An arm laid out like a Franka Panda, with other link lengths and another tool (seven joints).
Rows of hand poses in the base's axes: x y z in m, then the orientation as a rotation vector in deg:
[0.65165, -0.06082, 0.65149, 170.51, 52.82, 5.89]
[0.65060, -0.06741, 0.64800, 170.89, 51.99, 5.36]
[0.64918, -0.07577, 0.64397, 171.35, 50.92, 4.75]
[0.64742, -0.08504, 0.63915, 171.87, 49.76, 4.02]
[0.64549, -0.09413, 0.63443, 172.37, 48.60, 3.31]
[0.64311, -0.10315, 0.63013, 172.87, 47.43, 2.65]
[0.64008, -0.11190, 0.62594, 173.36, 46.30, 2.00]
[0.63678, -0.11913, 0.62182, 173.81, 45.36, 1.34]
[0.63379, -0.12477, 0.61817, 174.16, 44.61, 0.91]
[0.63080, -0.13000, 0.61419, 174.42, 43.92, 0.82]
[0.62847, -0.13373, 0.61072, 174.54, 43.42, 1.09]
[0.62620, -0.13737, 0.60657, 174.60, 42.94, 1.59]
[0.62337, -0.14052, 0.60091, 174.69, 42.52, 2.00]
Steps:
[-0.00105, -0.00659, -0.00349, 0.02, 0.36, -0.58]
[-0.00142, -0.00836, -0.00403, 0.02, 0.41, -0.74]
[-0.00176, -0.00927, -0.00482, 0.04, 0.49, -0.81]
[-0.00193, -0.00909, -0.00472, 0.03, 0.48, -0.80]
[-0.00238, -0.00902, -0.00430, 0.05, 0.45, -0.81]
[-0.00303, -0.00875, -0.00419, 0.07, 0.44, -0.78]
[-0.00330, -0.00723, -0.00412, 0.08, 0.46, -0.65]
[-0.00299, -0.00564, -0.00365, 0.08, 0.30, -0.52]
[-0.00299, -0.00523, -0.00398, 0.07, 0.08, -0.47]
[-0.00233, -0.00373, -0.00347, 0.04, -0.17, -0.33]
[-0.00227, -0.00364, -0.00415, 0.03, -0.32, -0.31]
[-0.00283, -0.00315, -0.00566, 0.06, -0.26, -0.27]

